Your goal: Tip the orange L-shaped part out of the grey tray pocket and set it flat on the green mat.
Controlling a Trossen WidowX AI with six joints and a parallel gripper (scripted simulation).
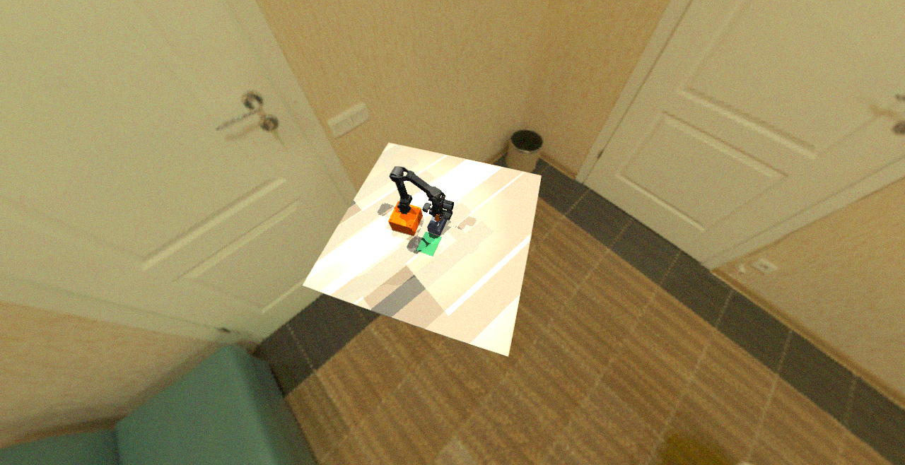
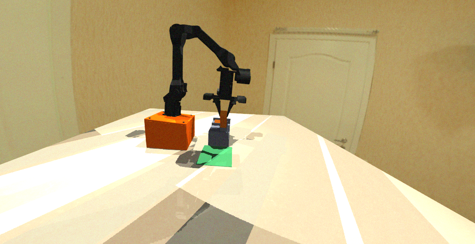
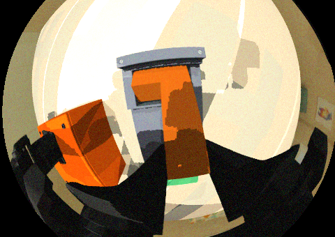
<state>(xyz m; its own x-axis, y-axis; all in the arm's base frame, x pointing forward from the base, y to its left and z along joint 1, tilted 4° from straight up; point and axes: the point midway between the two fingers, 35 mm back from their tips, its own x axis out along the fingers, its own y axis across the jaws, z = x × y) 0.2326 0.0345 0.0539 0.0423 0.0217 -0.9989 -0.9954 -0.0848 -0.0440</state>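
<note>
My gripper tip is now 14 cm to the left of the green mat and 13 cm above it. From my gripper tip the other things lie so: orange L-shaped part (3 cm to the left, 3 cm below, 2 cm behind).
</note>
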